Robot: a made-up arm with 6 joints.
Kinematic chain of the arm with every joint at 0, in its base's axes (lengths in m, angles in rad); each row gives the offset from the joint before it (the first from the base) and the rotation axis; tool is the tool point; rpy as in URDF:
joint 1: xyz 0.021 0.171 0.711 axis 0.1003 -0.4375 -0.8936
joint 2: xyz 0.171 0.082 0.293 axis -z
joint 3: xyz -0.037 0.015 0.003 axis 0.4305 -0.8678 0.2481
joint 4: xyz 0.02 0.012 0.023 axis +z
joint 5: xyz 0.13 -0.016 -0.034 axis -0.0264 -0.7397 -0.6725
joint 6: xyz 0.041 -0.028 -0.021 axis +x
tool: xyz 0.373 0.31 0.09 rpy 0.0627 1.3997 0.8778
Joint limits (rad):
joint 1: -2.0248..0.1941
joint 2: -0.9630..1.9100
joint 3: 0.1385..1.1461
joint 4: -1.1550..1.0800
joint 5: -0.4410..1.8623
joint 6: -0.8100..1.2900
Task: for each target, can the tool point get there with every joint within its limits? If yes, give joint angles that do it. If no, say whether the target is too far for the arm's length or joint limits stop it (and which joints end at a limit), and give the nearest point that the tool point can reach.
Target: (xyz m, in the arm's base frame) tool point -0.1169 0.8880 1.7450
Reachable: no: too far | nearest point -0.0875 0.7605 1.4818 | short by 0.294 m
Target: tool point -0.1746 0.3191 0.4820
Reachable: no: joint limits stop it (at a limit: joint 2, joint 3, joint 4, joint 5, joint 6) | nearest point -0.2642 0.5053 0.7080 | short by 0.306 m
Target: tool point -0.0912 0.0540 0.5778
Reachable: no: joint limits stop it (at a limit: joint 1, joint 2, joint 3, joint 4, joint 5, joint 6) | nearest point -0.1631 -0.1265 0.7371 | short by 0.251 m
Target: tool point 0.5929 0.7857 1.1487
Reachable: yes | joints -0.7529 -0.0130 0.3399 -0.1102 -0.2314 1.0894
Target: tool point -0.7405 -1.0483 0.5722
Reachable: no: too far | nearest point -0.1690 -0.2715 0.9080 | short by 1.021 m
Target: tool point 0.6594 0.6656 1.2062
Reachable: yes | joints -0.6554 0.7942 0.8143 -0.1023 -0.1263 -0.2221
